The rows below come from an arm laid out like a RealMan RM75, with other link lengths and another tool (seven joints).
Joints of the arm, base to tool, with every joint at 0 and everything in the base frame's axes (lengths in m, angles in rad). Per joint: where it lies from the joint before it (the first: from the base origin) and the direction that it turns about. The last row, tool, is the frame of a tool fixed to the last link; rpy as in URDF.
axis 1: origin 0 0 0.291 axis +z
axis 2: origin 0 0 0 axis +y
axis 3: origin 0 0 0.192 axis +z
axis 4: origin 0 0 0 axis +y
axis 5: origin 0 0 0.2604 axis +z
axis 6: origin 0 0 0 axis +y
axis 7: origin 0 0 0.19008 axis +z
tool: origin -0.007 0.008 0.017 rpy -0.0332 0 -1.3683
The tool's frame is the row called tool.
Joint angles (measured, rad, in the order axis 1, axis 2, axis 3, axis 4, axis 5, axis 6, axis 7), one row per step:
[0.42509, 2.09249, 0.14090, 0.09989, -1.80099, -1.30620, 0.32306]
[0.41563, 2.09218, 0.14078, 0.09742, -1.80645, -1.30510, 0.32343]
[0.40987, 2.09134, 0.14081, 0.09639, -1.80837, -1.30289, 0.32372]
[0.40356, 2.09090, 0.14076, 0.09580, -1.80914, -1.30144, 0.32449]
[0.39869, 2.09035, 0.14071, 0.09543, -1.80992, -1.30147, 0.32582]
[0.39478, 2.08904, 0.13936, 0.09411, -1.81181, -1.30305, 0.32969]
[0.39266, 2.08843, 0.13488, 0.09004, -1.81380, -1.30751, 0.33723]
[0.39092, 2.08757, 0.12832, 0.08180, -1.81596, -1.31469, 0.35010]
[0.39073, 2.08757, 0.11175, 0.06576, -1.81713, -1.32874, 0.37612]
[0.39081, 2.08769, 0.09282, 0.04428, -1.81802, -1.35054, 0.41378]
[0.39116, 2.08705, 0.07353, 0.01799, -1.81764, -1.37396, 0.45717]
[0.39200, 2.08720, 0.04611, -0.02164, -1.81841, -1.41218, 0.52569]
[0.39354, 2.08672, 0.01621, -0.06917, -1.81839, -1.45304, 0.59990]
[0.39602, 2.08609, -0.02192, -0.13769, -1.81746, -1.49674, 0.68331]
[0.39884, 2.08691, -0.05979, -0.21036, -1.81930, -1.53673, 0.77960]
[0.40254, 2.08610, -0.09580, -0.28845, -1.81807, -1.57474, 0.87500]
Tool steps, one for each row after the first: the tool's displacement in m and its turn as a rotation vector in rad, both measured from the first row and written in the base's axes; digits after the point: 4 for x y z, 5 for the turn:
[0.0036, -0.0029, -0.0004, -0.00379, -0.00452, -0.00751]
[0.0062, -0.0044, -0.0004, -0.00566, -0.00731, -0.01416]
[0.0088, -0.0061, -0.0004, -0.00682, -0.00827, -0.02142]
[0.0107, -0.0075, -0.0002, -0.00743, -0.00812, -0.02613]
[0.0121, -0.0087, 0.0003, -0.00915, -0.00750, -0.02801]
[0.0126, -0.0097, 0.0009, -0.01233, -0.00556, -0.02531]
[0.0132, -0.0106, 0.0024, -0.01595, -0.00262, -0.02056]
[0.0129, -0.0118, 0.0046, -0.02498, 0.00529, -0.00799]
[0.0119, -0.0130, 0.0085, -0.03425, 0.02096, 0.00934]
[0.0115, -0.0137, 0.0141, -0.04297, 0.03758, 0.02651]
[0.0094, -0.0149, 0.0223, -0.05869, 0.06749, 0.05533]
[0.0073, -0.0157, 0.0324, -0.07755, 0.09464, 0.08729]
[0.0056, -0.0156, 0.0460, -0.10218, 0.10839, 0.12455]
[0.0029, -0.0151, 0.0591, -0.13840, 0.12842, 0.15718]
[-0.0004, -0.0134, 0.0744, -0.17290, 0.14068, 0.18789]

